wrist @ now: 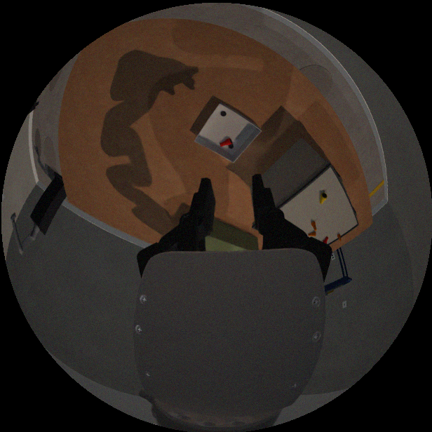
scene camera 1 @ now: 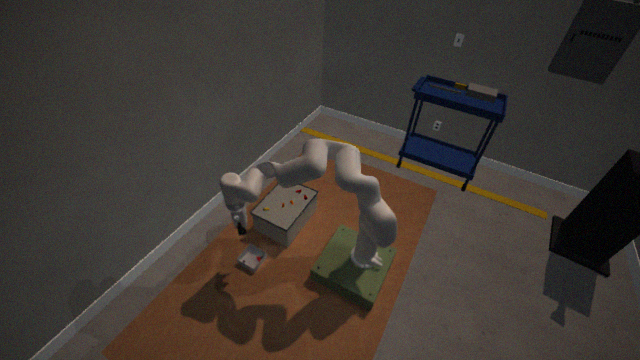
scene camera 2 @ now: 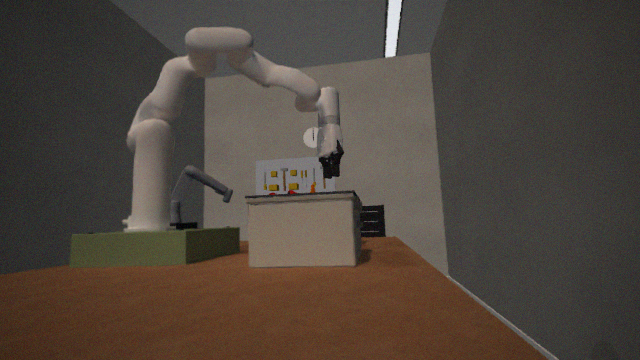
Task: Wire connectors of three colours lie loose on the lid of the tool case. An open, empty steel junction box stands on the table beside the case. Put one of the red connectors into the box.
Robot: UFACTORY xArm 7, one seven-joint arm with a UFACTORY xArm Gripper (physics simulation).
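Pixels of known places: gripper, fingertip midpoint: [scene camera 1: 242,230] [scene camera 2: 331,177]; arm's base, origin of the base link: [scene camera 1: 363,256] [scene camera 2: 150,230].
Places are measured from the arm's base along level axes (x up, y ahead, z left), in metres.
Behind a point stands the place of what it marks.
Note:
A red connector [scene camera 1: 259,258] @(z 0.265, x -0.065, y 0.412 m) [wrist: 226,143] lies on the floor of the open grey junction box [scene camera 1: 249,256] @(z 0.281, x -0.078, y 0.465 m) [wrist: 216,125], close to one wall. My gripper [scene camera 1: 241,231] @(z 0.289, x 0.153, y 0.452 m) [scene camera 2: 331,175] @(z 0.289, x 0.153, y 0.452 m) [wrist: 232,187] is partly open and empty, high above the table near the box and case. The pale tool case [scene camera 1: 272,231] @(z 0.138, x -0.008, y 0.437 m) [scene camera 2: 302,230] @(z -0.150, x -0.009, y 0.491 m) [wrist: 297,212] stands beside the box. On its lid lie two red connectors in scene camera 1, one here [scene camera 1: 298,191] @(z -0.098, x 0.069, y 0.458 m) and another [scene camera 1: 305,197] @(z -0.084, x 0.072, y 0.401 m), plus orange connectors [scene camera 1: 292,202] @(z -0.021, x 0.067, y 0.435 m) [wrist: 313,225] and a yellow connector [scene camera 1: 266,209] @(z 0.094, x 0.068, y 0.507 m) [wrist: 323,197]. The box does not show in scene camera 2.
The arm stands on a green base block [scene camera 1: 345,270] @(z 0.110, x 0.001, y 0.032 m) [scene camera 2: 130,249] @(z -0.115, x -0.041, y 0.050 m). The brown surface [scene camera 1: 165,320] @(z 0.709, x -0.079, y 0.527 m) [scene camera 2: 300,310] @(z -0.440, x -0.079, y 0.584 m) carries the block, case and box. A blue cart [scene camera 1: 452,104] stands by the back wall. A dark cabinet-like object [scene camera 1: 600,215] is at the right.

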